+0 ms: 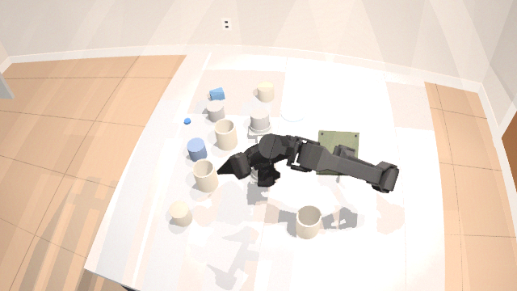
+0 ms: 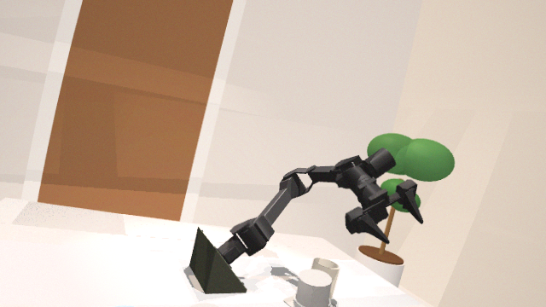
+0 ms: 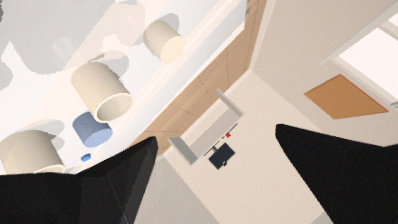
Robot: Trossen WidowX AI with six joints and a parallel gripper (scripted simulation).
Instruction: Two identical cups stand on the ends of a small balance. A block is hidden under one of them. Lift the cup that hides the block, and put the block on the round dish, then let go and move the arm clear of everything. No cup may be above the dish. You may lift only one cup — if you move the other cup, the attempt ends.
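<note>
My gripper tip is now 39 cm to the left of the grey block, 23 cm above it and 4 cm short of it. Also, from my gripper tip: small blue disc 36 cm to the right, 36 cm ahead, 27 cm below; then blue cup 24 cm below, 22 cm ahead, 21 cm to the right; then balance beam 27 cm to the right, 24 cm below.
</note>
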